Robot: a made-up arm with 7 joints. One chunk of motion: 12 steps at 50 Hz.
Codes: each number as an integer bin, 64 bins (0 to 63) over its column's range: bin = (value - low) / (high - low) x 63, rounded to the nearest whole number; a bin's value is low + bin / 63 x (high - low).
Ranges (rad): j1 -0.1..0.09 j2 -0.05..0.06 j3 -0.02..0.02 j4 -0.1..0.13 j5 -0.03..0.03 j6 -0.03..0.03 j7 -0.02..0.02
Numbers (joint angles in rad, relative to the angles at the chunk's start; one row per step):
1: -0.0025 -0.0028 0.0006 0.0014 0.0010 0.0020 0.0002
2: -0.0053 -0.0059 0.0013 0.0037 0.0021 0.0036 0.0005
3: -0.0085 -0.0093 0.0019 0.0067 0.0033 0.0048 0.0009
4: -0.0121 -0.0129 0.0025 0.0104 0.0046 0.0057 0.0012
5: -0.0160 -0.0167 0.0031 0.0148 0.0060 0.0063 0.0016
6: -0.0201 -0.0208 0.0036 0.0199 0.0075 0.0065 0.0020
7: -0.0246 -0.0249 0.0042 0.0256 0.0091 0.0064 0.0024
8: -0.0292 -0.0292 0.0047 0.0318 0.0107 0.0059 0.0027
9: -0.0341 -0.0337 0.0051 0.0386 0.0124 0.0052 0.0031
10: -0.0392 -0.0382 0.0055 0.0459 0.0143 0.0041 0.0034
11: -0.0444 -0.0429 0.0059 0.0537 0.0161 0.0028 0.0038
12: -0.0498 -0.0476 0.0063 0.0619 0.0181 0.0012 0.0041
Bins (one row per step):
1: 32 27 32 28 33 34 32
2: 31 25 34 28 34 35 32
3: 30 23 34 29 35 37 33
4: 29 21 35 30 36 37 33
5: 28 19 36 31 38 38 34
6: 26 17 37 33 39 38 35
7: 25 14 38 34 41 38 35
8: 23 12 39 36 43 38 36
9: 22 9 40 38 45 37 36
10: 20 7 40 40 47 36 37
11: 18 4 41 42 48 34 37
12: 17 1 41 44 51 33 38

